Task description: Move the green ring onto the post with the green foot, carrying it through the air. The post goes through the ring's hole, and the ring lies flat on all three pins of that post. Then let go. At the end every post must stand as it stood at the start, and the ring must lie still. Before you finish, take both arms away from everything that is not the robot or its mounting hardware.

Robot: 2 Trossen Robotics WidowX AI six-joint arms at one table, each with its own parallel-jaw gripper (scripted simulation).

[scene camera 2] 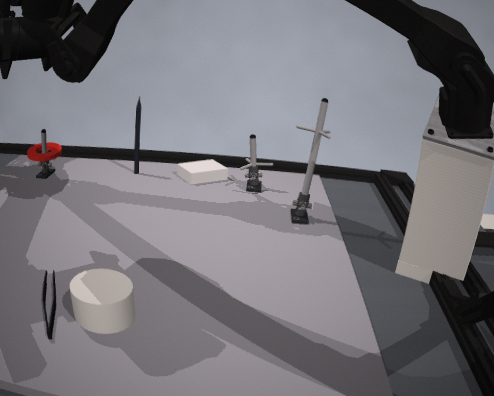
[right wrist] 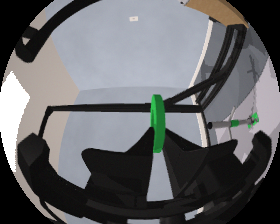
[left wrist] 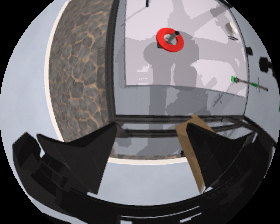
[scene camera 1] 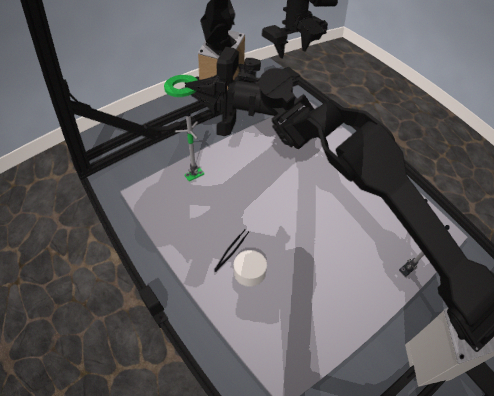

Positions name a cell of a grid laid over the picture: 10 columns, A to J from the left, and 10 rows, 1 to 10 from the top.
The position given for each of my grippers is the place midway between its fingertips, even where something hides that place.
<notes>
I see my left gripper (scene camera 1: F2), my right gripper (scene camera 1: D3) and a white block (scene camera 2: D5).
My left gripper is seen too in the left wrist view (left wrist: F6). My right gripper also shows in the right wrist view (right wrist: F6). The right wrist view misses the white block: it is out of frame. The left wrist view misses the white block: it is out of frame.
</notes>
